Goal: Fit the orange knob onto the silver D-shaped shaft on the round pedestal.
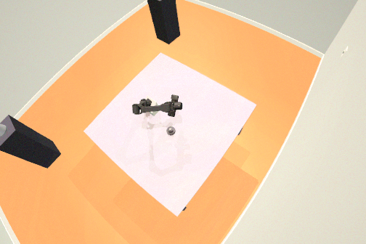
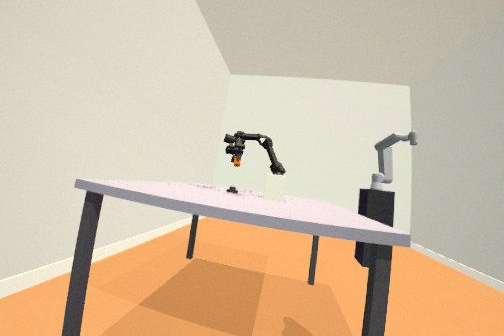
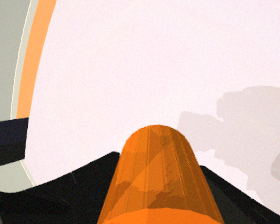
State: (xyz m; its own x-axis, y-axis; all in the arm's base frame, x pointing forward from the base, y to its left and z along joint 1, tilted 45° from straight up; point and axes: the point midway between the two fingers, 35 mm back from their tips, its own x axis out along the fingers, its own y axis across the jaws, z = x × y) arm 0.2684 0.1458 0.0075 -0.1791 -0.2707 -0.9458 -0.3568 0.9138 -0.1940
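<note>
Right now the orange knob is 10 mm ahead of my gripper tip, 20 mm to the right of it and 30 mm above it. The rest, counted from my gripper tip: silver shaft 60 mm ahead, 170 mm to the right, 170 mm below.
</note>
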